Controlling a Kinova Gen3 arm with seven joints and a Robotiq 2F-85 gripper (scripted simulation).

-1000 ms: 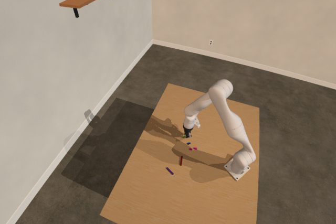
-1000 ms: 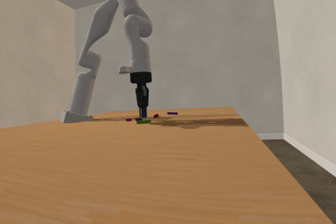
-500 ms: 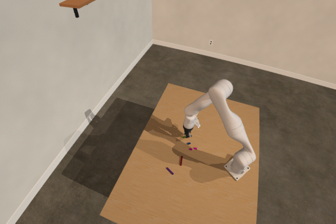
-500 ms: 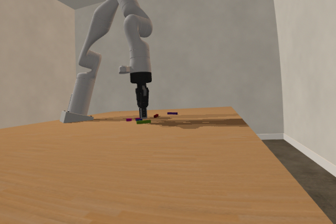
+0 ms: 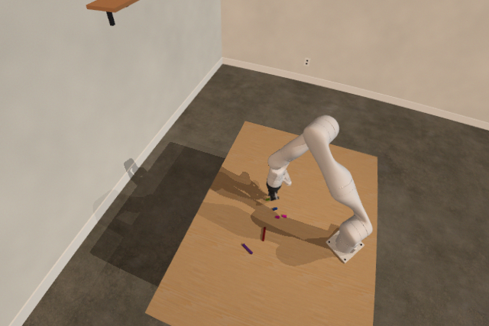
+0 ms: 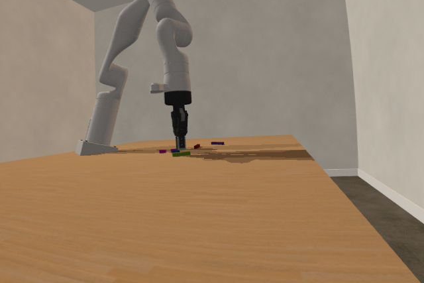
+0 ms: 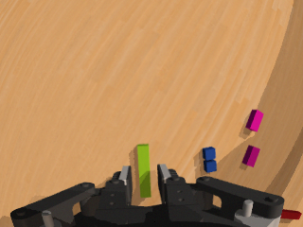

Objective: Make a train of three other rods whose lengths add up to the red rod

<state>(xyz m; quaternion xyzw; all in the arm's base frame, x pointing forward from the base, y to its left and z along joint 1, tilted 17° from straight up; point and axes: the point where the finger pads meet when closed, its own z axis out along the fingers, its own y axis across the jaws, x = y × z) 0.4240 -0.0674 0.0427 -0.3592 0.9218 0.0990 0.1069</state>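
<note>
My gripper is now 30 mm above the lime-green rod. Round my hand: red rod: 190 mm to the left, 60 mm behind, 30 mm below; then purple rod: 300 mm to the left, 30 mm below, 30 mm behind.
</note>
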